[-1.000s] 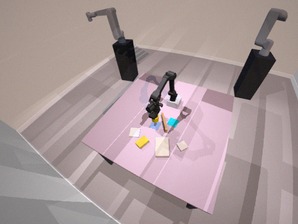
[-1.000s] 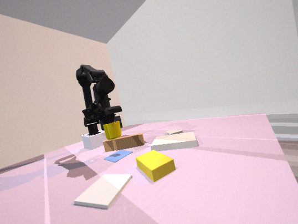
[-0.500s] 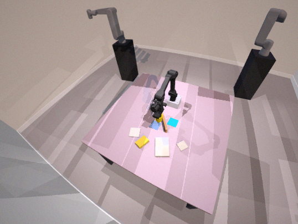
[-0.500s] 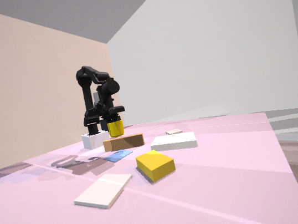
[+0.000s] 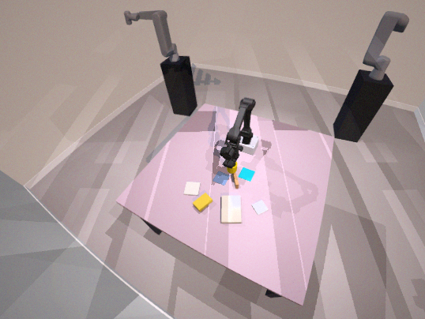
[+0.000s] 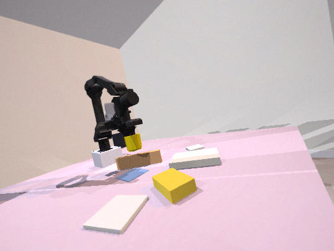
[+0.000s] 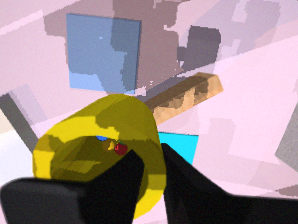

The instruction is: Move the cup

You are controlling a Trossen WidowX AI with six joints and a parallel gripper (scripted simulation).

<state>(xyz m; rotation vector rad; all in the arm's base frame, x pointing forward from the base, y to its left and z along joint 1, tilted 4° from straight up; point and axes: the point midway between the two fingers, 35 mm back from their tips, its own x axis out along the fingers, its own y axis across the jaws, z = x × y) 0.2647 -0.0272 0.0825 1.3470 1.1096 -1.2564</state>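
Now: gripper tip 20 mm past the cyan pad, 90 mm to the right of it and 120 mm above it. Also, from my gripper tip: wooden block 20 mm ahead, 10 mm to the left, 100 mm below; blue pad 60 mm ahead, 70 mm to the right, 120 mm below; yellow cup 20 mm ahead.
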